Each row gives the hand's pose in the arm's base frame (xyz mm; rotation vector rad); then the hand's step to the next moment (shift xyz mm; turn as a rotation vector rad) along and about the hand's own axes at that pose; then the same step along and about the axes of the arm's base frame.
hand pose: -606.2 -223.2 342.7 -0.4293 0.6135 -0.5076
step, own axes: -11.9 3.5 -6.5 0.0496 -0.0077 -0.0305
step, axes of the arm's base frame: -11.4 8.0 -1.5 0.0131 -0.0410 -0.0399
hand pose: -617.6 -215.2 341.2 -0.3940 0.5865 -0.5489
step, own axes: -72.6 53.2 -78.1 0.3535 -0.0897 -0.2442
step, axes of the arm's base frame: -78.8 69.4 -56.4 0.0641 -0.3250 -0.2879
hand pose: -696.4 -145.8 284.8 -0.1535 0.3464 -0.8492
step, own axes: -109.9 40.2 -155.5 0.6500 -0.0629 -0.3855
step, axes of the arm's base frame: -94.3 110.1 -129.8 0.2128 -0.5313 -0.4975
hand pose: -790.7 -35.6 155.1 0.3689 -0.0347 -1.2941
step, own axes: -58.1 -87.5 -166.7 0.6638 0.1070 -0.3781
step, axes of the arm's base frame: -59.5 76.6 -171.5 0.3733 -0.5081 -0.4444
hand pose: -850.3 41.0 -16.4 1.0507 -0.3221 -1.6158
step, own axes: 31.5 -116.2 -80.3 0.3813 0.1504 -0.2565
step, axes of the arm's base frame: -12.9 36.1 -139.5 0.3018 -0.3096 -0.2165
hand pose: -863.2 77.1 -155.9 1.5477 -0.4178 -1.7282
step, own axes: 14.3 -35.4 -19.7 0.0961 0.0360 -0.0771
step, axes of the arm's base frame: 7.8 17.7 -38.4 0.0873 -0.0738 -0.0585
